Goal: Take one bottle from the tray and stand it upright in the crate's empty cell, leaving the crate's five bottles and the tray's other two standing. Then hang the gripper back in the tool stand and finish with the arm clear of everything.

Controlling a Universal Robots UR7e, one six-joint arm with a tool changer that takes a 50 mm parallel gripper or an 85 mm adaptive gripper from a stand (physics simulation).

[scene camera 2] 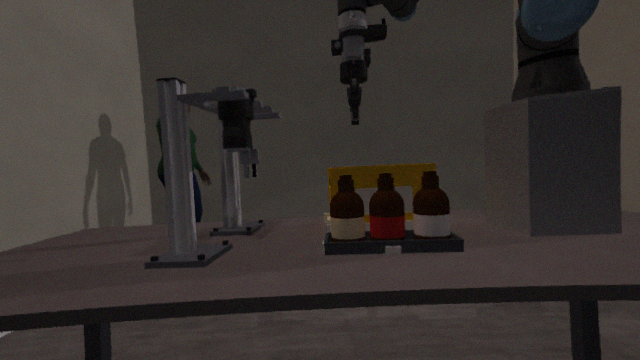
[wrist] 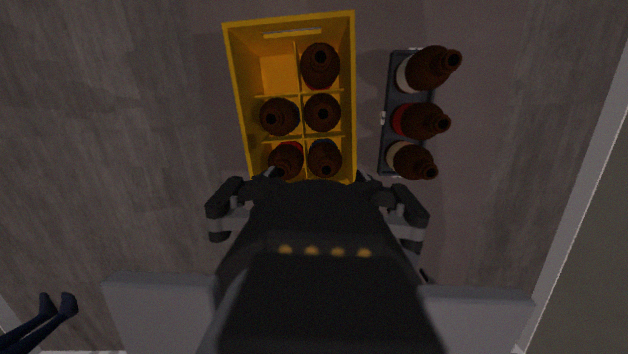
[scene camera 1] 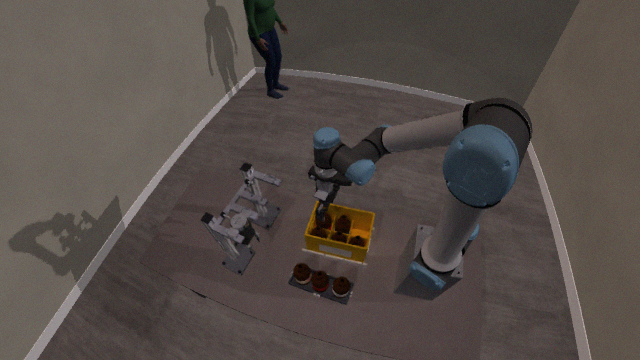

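Where they show: hand, its tool point: [scene camera 2: 353, 57]; arm's base, origin of its link: [scene camera 2: 548, 98].
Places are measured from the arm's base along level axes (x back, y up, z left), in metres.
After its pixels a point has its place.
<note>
My adaptive gripper [scene camera 1: 321, 218] [scene camera 2: 354, 122] [wrist: 316, 175] is open and empty, pointing down high above the crate's stand-side end. The yellow crate [scene camera 1: 311, 244] @[x -0.517, y -0.225, z -0.004 m] [scene camera 2: 365, 178] @[x -0.454, y -0.175, z -0.007 m] [wrist: 348, 65] @[x -0.335, y -0.164, z -0.017 m] holds several brown bottles upright; its empty cell [scene camera 1: 361, 234] @[x -0.315, y -0.311, z -0.166 m] [wrist: 280, 74] @[x -0.320, y -0.311, z -0.148 m] is in the corner farthest from my gripper in the wrist view, on the side away from the tray. On the dark tray [scene camera 2: 360, 246] @[x -0.493, y -0.303, z 0.187 m] [wrist: 389, 92] @[x -0.369, y -0.294, z 0.093 m] stand three bottles: cream-label [scene camera 1: 302, 273] @[x -0.503, y -0.198, z 0.148 m] [scene camera 2: 347, 207] @[x -0.515, y -0.225, z 0.169 m] [wrist: 414, 161] @[x -0.502, y -0.196, z 0.118 m], red-label [scene camera 1: 320, 281] @[x -0.421, y -0.197, z 0.159 m] [scene camera 2: 386, 207] @[x -0.436, y -0.227, z 0.177 m] [wrist: 422, 121] @[x -0.426, y -0.195, z 0.124 m] and white-label [scene camera 1: 341, 286] @[x -0.332, y -0.182, z 0.159 m] [scene camera 2: 431, 205] @[x -0.345, y -0.227, z 0.177 m] [wrist: 430, 67] @[x -0.338, y -0.192, z 0.124 m].
The tool stand [scene camera 1: 255, 189] @[x -0.821, y -0.078, z -0.119 m] [scene camera 2: 180, 175] @[x -0.857, y -0.142, z 0.170 m] is left of the crate in the scene views, with the other gripper [scene camera 2: 251, 170] hanging in it. The arm's grey pedestal [scene camera 2: 575, 165] @[x -0.003, y -0.164, z 0.088 m] is at the right. A person in green [scene camera 1: 264, 22] [scene camera 2: 195, 175] stands beyond the table.
</note>
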